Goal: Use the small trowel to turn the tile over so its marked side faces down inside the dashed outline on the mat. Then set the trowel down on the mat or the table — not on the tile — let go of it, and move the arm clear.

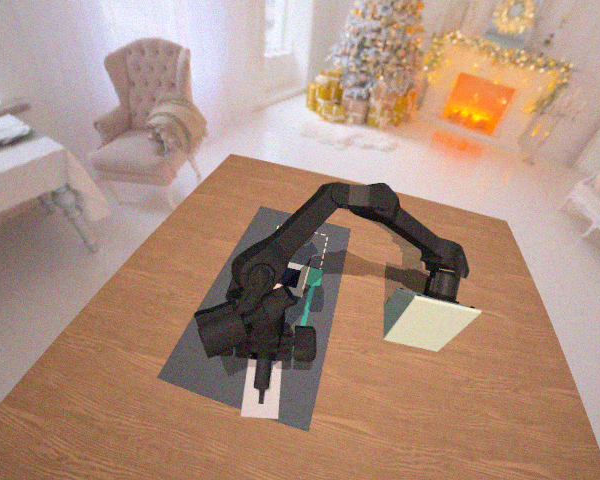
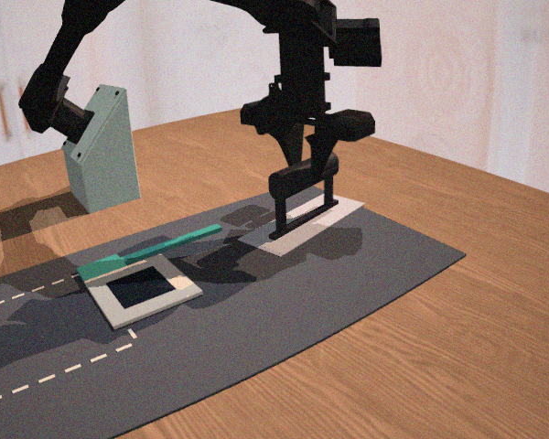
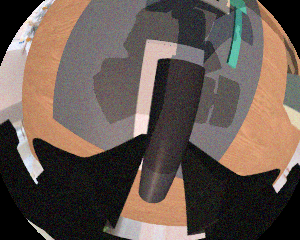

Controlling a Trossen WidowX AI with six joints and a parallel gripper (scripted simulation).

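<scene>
Now: gripper tip 230 mm to the left of the grey mat, 80 mm above it and 30 mm short of it. From my gripper tip the other things lie so: teal trowel (230 mm to the right, 70 mm behind, 60 mm below); tile (260 mm to the right, 60 mm below).
</scene>
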